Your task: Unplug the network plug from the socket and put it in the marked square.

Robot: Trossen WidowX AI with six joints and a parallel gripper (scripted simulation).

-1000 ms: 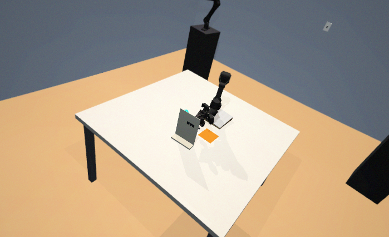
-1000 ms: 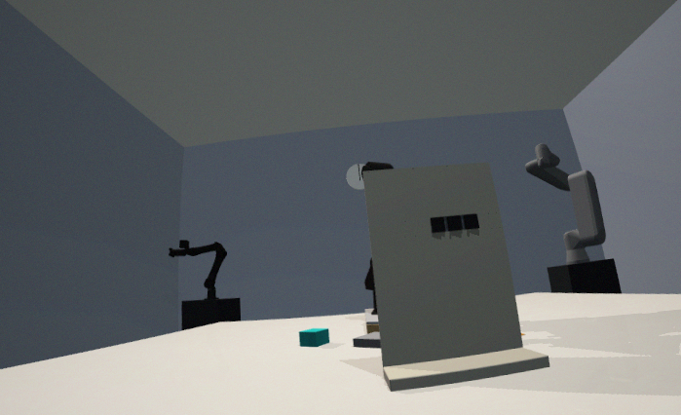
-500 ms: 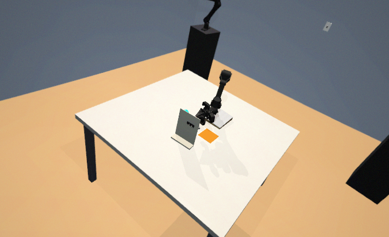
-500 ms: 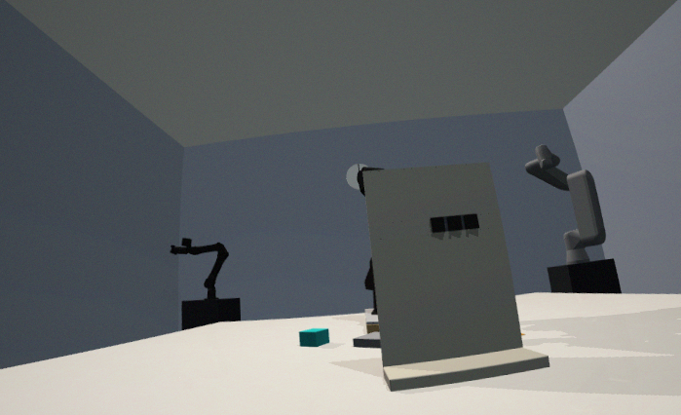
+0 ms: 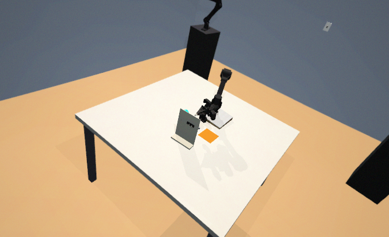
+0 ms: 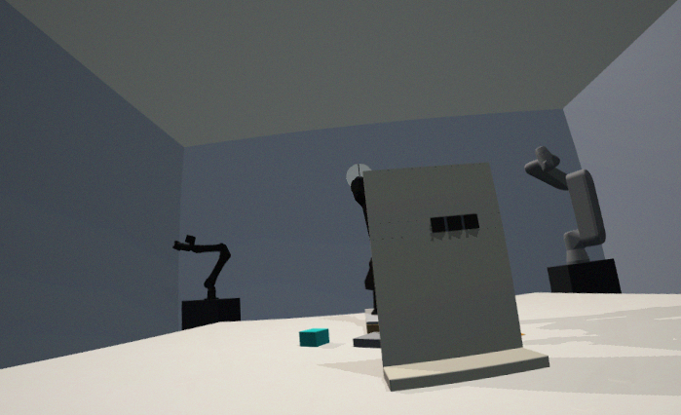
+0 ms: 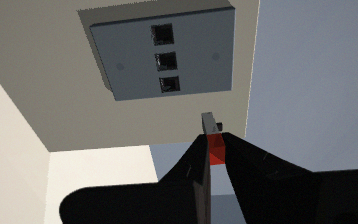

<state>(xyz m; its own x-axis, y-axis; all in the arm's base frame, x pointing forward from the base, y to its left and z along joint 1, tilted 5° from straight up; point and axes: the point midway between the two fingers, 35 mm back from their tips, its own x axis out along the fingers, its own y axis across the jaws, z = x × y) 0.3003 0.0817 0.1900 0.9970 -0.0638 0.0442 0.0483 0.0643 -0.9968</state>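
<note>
The orange marked square lies 200 mm below my gripper tip, 110 mm behind it and 80 mm to the left of it. Also, from my gripper tip: network plug (right at my gripper tip); upright panel (90 mm below, 90 mm ahead, 30 mm to the left); teal block (220 mm to the right, 190 mm below, 130 mm behind).
</note>
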